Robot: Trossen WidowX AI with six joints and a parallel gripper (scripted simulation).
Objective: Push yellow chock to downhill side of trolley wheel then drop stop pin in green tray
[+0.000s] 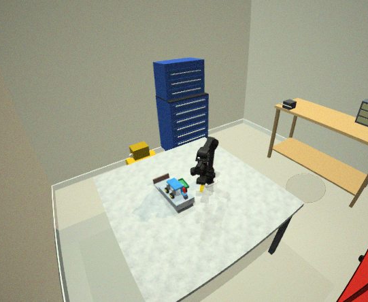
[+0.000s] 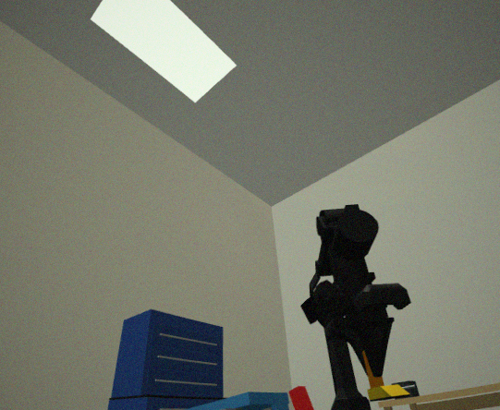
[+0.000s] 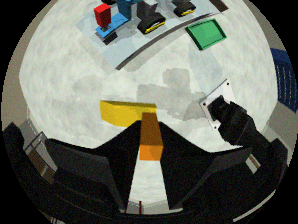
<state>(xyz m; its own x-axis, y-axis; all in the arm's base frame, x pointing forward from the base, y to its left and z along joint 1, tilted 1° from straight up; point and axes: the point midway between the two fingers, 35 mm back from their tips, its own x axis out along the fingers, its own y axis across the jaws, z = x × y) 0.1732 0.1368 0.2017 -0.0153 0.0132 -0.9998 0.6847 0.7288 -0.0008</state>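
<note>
My gripper tip is now 10 mm short of the yellow chock, 20 mm to the right of it and 10 mm above it. Also, from my gripper tip: blue-topped trolley (150 mm ahead, 120 mm to the right, 60 mm below); then grey ramp (150 mm ahead, 130 mm to the right, 130 mm below); then red-headed stop pin (130 mm ahead, 30 mm to the right, 50 mm below).
</note>
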